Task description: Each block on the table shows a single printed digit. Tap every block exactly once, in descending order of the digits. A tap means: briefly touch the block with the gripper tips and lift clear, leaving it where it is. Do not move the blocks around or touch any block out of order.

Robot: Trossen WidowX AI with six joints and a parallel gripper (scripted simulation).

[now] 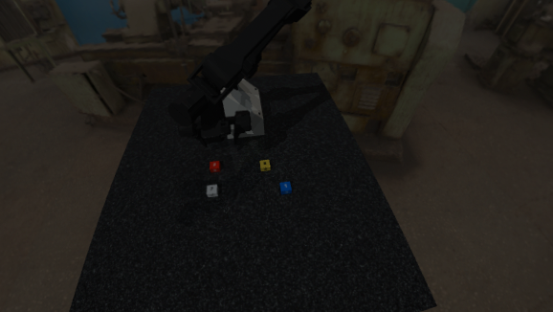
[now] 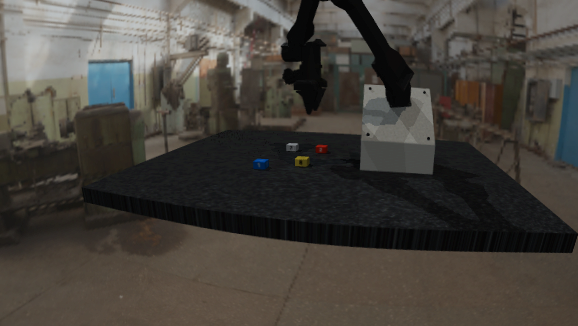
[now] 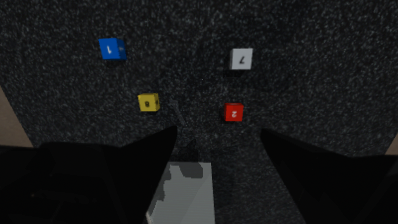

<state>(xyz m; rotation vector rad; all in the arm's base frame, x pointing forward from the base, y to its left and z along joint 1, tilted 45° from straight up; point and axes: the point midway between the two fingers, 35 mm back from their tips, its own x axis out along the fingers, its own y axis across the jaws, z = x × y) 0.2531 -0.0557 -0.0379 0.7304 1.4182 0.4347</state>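
Now: the yellow block 12 cm to the left of my gripper tip, 12 cm below it and 2 cm ahead of it. Round my gripper tip: blue block (16 cm to the left, 12 cm below, 12 cm ahead); white block (12 cm below, 7 cm ahead, 6 cm to the right); red block (12 cm below, 4 cm to the right, 3 cm behind).
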